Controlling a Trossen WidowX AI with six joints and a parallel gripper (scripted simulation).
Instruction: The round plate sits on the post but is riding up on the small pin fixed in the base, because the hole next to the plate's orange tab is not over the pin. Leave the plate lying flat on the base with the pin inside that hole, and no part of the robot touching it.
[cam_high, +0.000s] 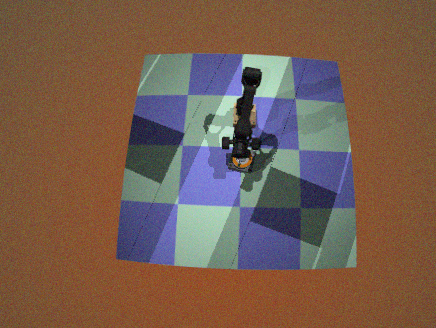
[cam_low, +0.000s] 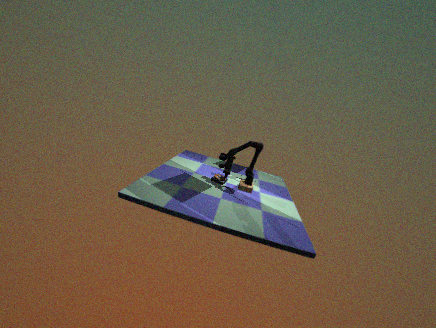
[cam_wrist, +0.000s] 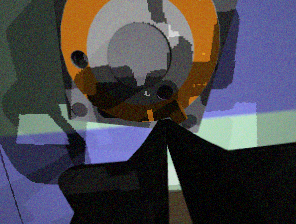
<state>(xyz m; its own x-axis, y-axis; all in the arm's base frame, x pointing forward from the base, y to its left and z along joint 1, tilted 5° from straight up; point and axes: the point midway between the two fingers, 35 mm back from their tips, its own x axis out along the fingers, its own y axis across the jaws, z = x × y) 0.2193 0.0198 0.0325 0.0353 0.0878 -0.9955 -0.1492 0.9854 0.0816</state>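
My gripper tip is 50 mm short of the square grey base, 20 mm to the right of it and 20 mm above it.
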